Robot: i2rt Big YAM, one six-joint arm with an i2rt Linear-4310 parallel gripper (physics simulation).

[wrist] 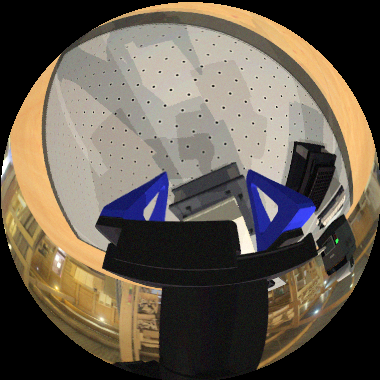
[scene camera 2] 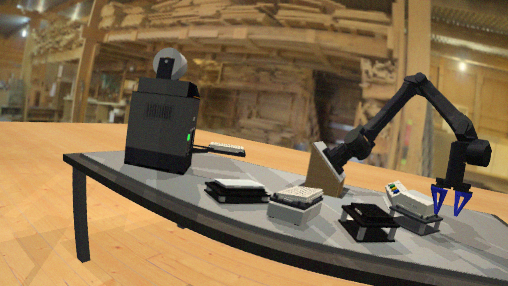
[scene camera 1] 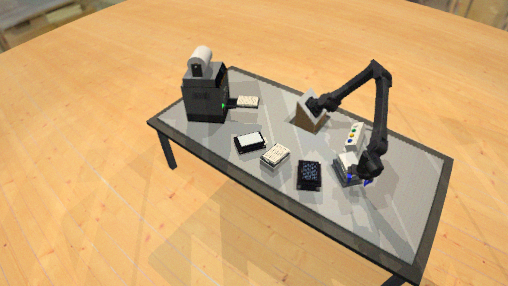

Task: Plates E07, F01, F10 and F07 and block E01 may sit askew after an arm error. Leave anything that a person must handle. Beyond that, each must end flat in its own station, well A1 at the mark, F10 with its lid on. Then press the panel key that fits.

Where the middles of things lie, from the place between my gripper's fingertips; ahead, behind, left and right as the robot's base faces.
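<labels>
You'd find the white plate point(scene camera 2: 420, 204) 70 mm to the right of my hand and 110 mm behind it. As for the black plate with blue wells point(wrist: 318, 182), that's 240 mm to the right of my hand, 40 mm ahead of it and 20 mm below it.
</labels>
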